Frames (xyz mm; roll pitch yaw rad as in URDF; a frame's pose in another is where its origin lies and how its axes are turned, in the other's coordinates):
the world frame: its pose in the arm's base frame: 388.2 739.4 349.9 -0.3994 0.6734 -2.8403
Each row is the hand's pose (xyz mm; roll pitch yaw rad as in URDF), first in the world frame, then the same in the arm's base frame.
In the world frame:
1: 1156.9 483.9 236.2 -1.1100 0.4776 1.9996
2: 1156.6 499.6 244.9 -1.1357 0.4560 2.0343
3: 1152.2 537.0 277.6 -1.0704 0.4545 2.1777
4: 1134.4 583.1 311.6 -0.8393 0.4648 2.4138
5: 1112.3 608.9 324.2 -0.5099 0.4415 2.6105
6: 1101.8 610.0 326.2 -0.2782 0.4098 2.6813
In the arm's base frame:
1: -333.4 -47.9 -348.6 -0.2780 0.3536 -0.3455
2: -329.0 -65.2 -346.9 -0.3175 0.3162 -0.3401
3: -321.0 -112.1 -332.0 -0.2908 0.2228 -0.2481
4: -299.2 -163.6 -310.4 -0.1392 0.0874 -0.0831
5: -275.1 -186.2 -295.4 0.1069 -0.0393 0.0425
6: -267.6 -185.7 -287.7 0.3068 -0.1019 0.0779

